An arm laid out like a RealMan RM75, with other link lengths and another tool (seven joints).
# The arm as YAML. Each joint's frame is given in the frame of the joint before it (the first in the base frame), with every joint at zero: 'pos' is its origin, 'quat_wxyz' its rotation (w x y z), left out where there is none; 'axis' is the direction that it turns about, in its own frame. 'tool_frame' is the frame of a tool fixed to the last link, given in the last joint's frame.
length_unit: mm
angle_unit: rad
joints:
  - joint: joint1
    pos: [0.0, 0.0, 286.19]
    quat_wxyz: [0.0, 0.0, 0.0, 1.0]
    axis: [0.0, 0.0, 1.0]
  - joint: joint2
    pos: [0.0, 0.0, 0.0]
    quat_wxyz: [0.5, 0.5, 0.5, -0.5]
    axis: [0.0, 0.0, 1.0]
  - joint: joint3
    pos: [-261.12, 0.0, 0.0]
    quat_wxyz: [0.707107, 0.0, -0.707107, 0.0]
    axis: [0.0, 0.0, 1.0]
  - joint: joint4
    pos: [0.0, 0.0, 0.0]
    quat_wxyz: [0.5, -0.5, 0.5, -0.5]
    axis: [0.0, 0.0, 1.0]
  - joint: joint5
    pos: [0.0, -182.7, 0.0]
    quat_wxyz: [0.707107, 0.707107, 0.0, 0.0]
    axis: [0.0, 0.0, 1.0]
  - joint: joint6
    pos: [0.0, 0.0, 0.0]
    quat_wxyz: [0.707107, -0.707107, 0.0, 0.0]
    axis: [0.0, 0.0, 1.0]
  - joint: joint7
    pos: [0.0, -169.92, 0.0]
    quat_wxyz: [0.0, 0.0, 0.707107, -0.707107]
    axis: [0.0, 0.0, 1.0]
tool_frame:
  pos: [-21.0, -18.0, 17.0]
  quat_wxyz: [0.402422, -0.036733, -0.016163, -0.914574]
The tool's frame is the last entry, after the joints.
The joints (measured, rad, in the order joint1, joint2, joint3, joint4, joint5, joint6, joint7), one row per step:
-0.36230, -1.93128, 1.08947, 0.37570, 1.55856, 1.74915, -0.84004
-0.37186, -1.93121, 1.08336, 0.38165, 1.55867, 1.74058, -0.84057
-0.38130, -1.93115, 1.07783, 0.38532, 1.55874, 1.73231, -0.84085
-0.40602, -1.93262, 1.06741, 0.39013, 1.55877, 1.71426, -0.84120
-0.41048, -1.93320, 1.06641, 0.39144, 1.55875, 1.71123, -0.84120
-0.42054, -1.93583, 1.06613, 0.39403, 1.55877, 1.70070, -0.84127
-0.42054, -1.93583, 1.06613, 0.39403, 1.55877, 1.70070, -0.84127
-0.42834, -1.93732, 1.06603, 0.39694, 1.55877, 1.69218, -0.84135
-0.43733, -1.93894, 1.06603, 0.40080, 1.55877, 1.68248, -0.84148
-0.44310, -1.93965, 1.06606, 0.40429, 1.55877, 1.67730, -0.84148
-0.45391, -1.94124, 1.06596, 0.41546, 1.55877, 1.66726, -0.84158
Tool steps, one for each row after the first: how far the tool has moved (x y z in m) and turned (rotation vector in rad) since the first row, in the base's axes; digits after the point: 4 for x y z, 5 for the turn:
0.0017, 0.0048, 0.0005, 0.01172, 0.00584, -0.00726
0.0032, 0.0092, 0.0008, 0.02199, 0.01083, -0.01302
0.0080, 0.0191, 0.0006, 0.04130, 0.01931, -0.02768
0.0090, 0.0207, 0.0005, 0.04409, 0.02078, -0.03115
0.0112, 0.0245, -0.0009, 0.04973, 0.02594, -0.03730
0.0112, 0.0245, -0.0009, 0.04973, 0.02594, -0.03730
0.0129, 0.0275, -0.0017, 0.05488, 0.03093, -0.04263
0.0148, 0.0311, -0.0025, 0.06099, 0.03681, -0.04926
0.0162, 0.0333, -0.0029, 0.06510, 0.04047, -0.05500
0.0193, 0.0379, -0.0031, 0.07537, 0.04844, -0.06917

